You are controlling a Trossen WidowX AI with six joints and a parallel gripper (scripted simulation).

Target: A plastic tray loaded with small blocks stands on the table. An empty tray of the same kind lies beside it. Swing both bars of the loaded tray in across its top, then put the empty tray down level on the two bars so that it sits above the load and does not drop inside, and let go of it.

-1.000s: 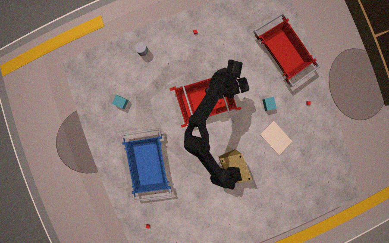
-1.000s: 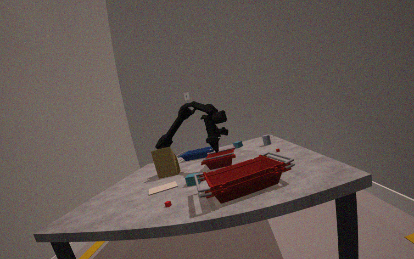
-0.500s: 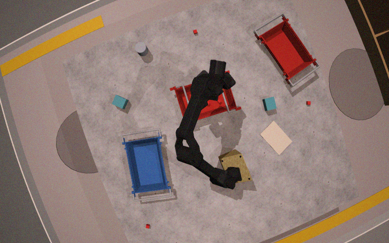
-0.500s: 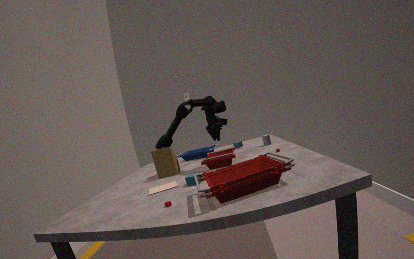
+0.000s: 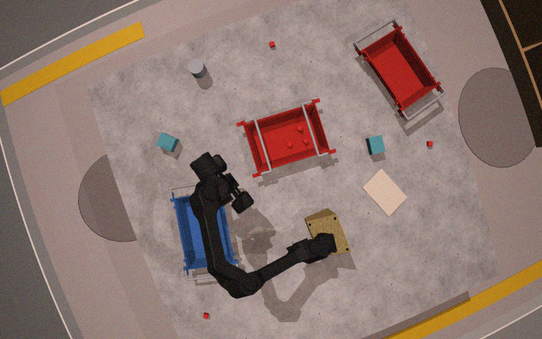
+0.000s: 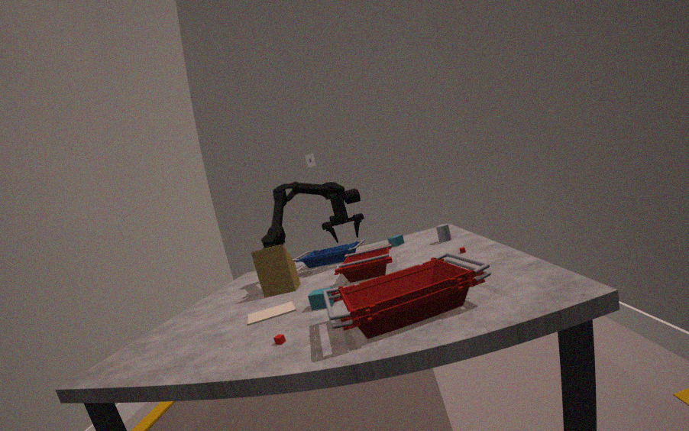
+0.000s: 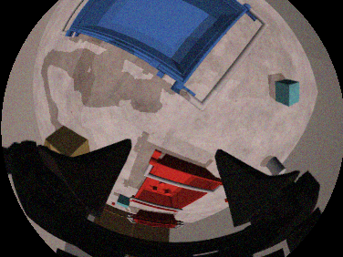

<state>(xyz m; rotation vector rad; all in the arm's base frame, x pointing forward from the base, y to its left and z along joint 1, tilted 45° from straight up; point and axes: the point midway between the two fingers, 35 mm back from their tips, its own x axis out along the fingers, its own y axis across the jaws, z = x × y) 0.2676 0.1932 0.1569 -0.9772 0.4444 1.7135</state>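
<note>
My gripper tip is 150 mm to the right of the blue tray, 140 mm past it and 60 mm above it. From my gripper tip the other things lie so: beige sheet: 510 mm to the right, 180 mm behind, 110 mm below; then grey cylinder: 420 mm ahead, 70 mm below, 40 mm to the left.
</note>
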